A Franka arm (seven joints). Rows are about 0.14 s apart.
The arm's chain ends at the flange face. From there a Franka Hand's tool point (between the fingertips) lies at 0.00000 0.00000 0.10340 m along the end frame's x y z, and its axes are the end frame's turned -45 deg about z.
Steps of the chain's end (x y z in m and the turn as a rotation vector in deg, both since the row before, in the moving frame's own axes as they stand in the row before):
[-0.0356 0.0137 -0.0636 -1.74 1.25 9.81]
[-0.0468 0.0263 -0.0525 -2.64 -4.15 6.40]
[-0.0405 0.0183 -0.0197 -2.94 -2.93 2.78]
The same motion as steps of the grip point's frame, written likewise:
[-0.0358 -0.0117 -0.0637 -2.11 -0.35 9.81]
[-0.0602 -0.0169 -0.0529 1.07 -4.80 6.40]
[-0.0491 -0.0159 -0.0200 -0.01 -4.15 2.78]

